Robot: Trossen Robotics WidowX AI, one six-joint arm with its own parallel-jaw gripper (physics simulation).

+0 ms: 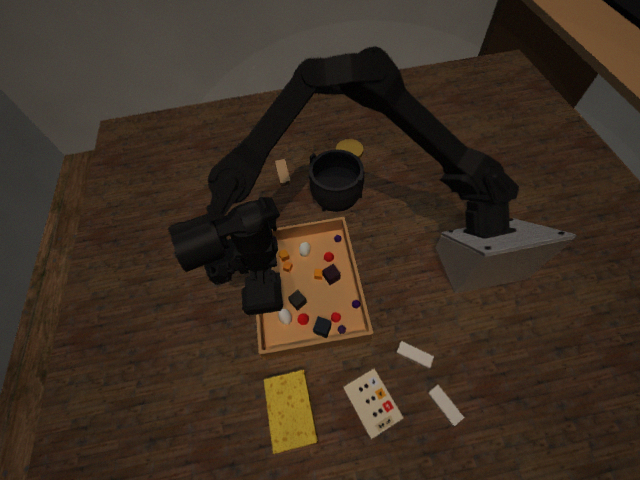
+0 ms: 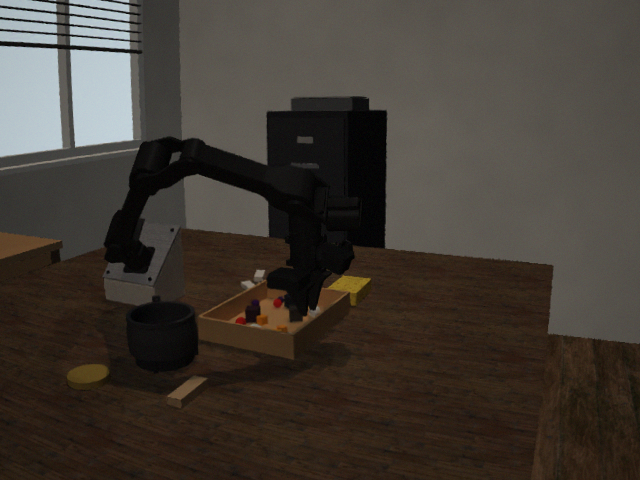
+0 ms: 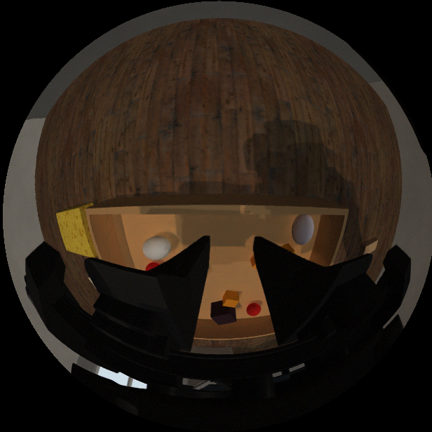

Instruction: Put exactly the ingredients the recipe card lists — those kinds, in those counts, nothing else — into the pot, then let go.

The pictures show: the gripper, a black pot, a yellow disc, a wooden block and a wooden tray.
The gripper shows as well in image 1 and in image 3.
